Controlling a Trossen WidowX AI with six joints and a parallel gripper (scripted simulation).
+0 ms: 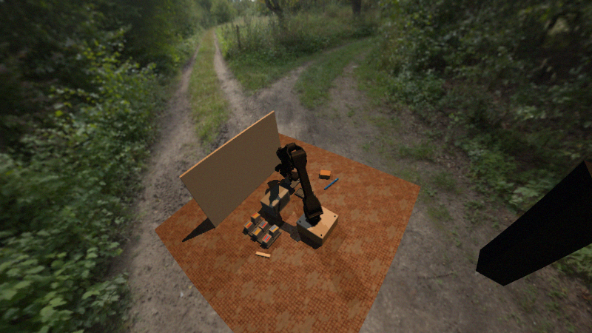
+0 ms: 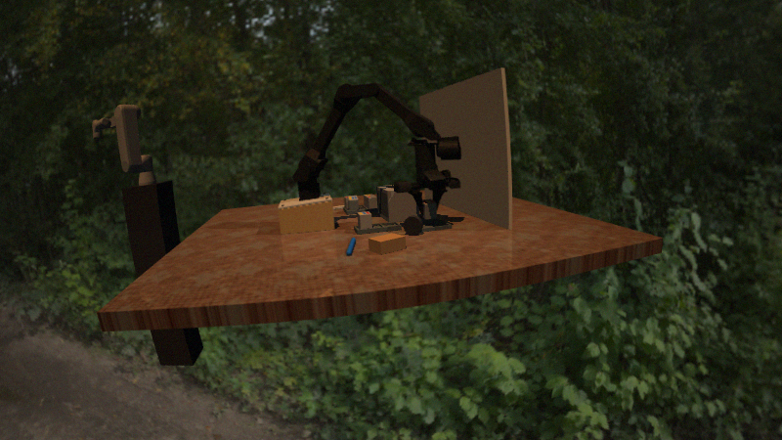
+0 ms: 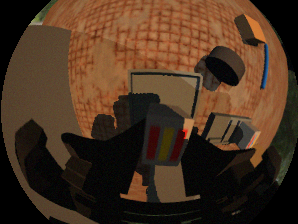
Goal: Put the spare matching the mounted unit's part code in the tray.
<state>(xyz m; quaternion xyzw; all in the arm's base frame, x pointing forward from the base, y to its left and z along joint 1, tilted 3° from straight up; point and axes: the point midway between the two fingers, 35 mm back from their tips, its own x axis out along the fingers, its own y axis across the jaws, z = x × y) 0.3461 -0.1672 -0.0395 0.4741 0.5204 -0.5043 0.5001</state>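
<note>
Now: gripper tip 30 mm above the grey-rimmed tray. Also, from my gripper tip: striped spare 190 mm behind, 10 mm to the left, 10 mm above; dark round object 80 mm to the right, 60 mm behind, 10 mm below; mounted unit 190 mm to the left, 60 mm behind, 20 mm above.
</note>
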